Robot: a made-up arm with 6 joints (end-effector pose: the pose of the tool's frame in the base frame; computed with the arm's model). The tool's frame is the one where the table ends. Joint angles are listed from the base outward.
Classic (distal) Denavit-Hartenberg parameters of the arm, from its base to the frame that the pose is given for. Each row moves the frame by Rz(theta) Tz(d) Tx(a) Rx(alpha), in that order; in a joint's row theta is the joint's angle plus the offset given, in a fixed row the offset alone. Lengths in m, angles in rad.
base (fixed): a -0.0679  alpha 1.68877  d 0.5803  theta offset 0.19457
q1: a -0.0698  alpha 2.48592  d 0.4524  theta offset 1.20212
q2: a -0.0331  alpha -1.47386  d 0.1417  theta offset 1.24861
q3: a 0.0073  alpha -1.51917  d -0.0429  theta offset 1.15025
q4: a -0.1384  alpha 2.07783  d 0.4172  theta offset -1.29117
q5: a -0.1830  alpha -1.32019  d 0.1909  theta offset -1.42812
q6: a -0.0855  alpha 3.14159  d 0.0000  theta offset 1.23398
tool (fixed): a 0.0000  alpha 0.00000  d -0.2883  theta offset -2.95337
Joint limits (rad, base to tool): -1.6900..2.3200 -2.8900..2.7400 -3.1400..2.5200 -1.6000..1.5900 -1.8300..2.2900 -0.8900..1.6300
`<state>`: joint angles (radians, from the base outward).
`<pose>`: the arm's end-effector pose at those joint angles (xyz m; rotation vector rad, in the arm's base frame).
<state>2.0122 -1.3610 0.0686 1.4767 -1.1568 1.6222</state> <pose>0.1811 -0.5219 0.6273 1.3800 0.3496 2.3439</pose>
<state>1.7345 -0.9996 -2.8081 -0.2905 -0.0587 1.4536</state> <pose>-0.1643 -0.7414 0.6360 -2.1705 -0.0070 0.8523</pose>
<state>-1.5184 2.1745 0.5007 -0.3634 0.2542 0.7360</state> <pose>0.1207 -0.0085 -0.0097 -0.4034 -2.3705 1.8884</pose>
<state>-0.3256 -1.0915 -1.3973 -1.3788 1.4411 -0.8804</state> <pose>-0.2188 -0.6054 1.1158 -2.2884 -1.0372 -1.3364</pose>
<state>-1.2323 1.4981 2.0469 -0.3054 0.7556 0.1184</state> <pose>-0.4614 -0.1795 -0.1037 -0.6186 1.5987 -1.2614</pose>
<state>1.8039 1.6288 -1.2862 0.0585 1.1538 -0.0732</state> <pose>-0.3483 -0.8316 0.2247 -0.6213 -0.1218 -2.9459</pose>
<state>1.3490 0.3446 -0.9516 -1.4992 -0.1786 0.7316</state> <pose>-0.3937 -0.4828 0.3227 1.0592 -1.0600 2.0797</pose>
